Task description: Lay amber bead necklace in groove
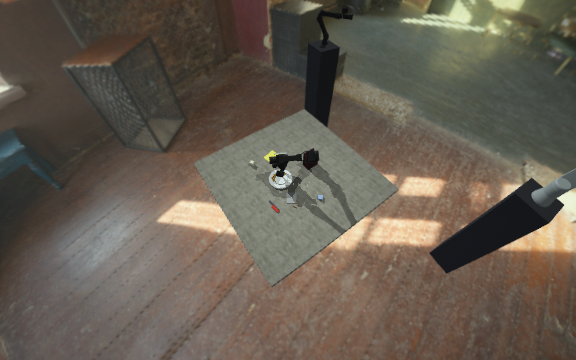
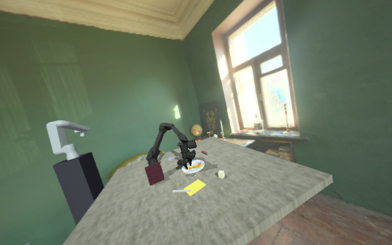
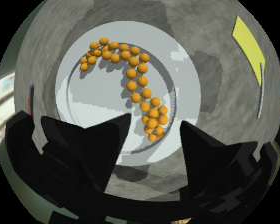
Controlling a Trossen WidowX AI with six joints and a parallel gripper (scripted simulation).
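My gripper tip is 4 cm short of the board, 3 cm to the right of it and 2 cm above it. Round my gripper tip: grey square (5 cm ahead, 24 cm to the left, 2 cm below); white stick (10 cm behind, 22 cm to the right, 2 cm below); yellow card (1 cm behind, 23 cm to the right, 2 cm below).
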